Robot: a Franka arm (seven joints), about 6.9 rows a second.
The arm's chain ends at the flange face. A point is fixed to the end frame.
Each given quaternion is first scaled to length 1.
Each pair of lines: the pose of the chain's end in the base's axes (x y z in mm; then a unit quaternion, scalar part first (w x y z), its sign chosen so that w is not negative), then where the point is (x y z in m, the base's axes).
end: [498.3 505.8 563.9 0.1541 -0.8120 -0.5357 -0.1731]
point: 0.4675 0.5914 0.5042
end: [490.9 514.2 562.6 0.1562 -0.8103 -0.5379 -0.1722]
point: 0.4594 0.5997 0.5032
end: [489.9 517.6 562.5 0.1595 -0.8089 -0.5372 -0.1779]
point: 0.4588 0.6039 0.5039
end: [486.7 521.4 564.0 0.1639 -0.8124 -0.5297 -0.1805]
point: 0.4566 0.6088 0.5066
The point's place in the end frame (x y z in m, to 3 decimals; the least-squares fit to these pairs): 0.032 -0.057 0.087
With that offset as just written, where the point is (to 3 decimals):
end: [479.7 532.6 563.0 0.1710 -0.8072 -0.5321 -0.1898]
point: 0.449 0.621 0.507
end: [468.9 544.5 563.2 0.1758 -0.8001 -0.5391 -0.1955]
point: 0.437 0.633 0.508
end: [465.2 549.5 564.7 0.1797 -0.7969 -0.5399 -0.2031]
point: 0.434 0.639 0.511
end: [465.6 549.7 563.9 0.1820 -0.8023 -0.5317 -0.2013]
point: 0.435 0.640 0.511
